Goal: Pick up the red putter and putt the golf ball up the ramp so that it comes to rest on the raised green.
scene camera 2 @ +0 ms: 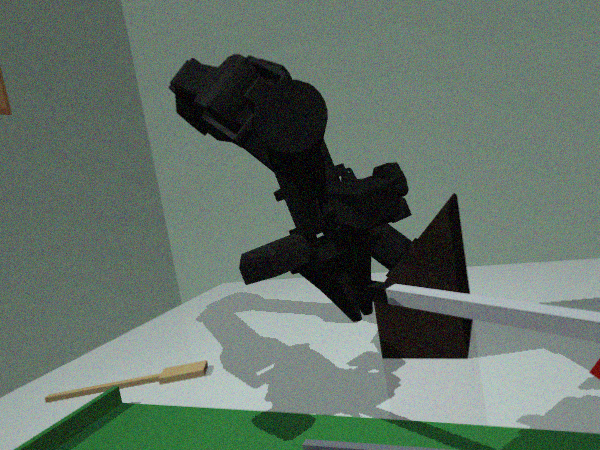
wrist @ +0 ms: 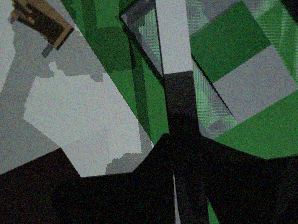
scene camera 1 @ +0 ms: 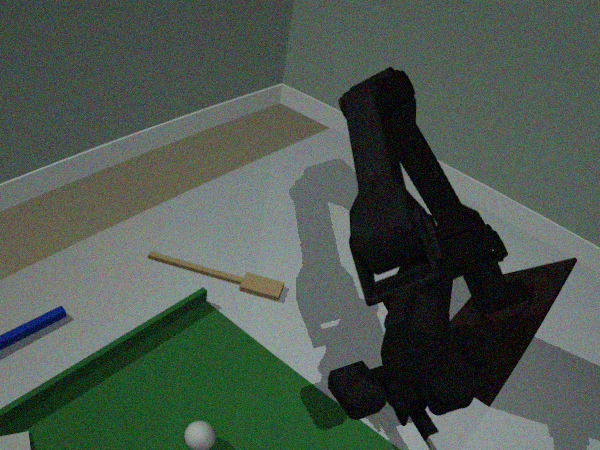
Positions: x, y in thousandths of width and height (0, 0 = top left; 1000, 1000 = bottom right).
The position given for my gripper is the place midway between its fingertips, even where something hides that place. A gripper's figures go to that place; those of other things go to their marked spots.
Labels:
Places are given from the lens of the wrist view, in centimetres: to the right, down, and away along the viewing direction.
my gripper (wrist: 592, 614): 2, 2, 11
green mat (wrist: 445, 324): -3, -7, 24

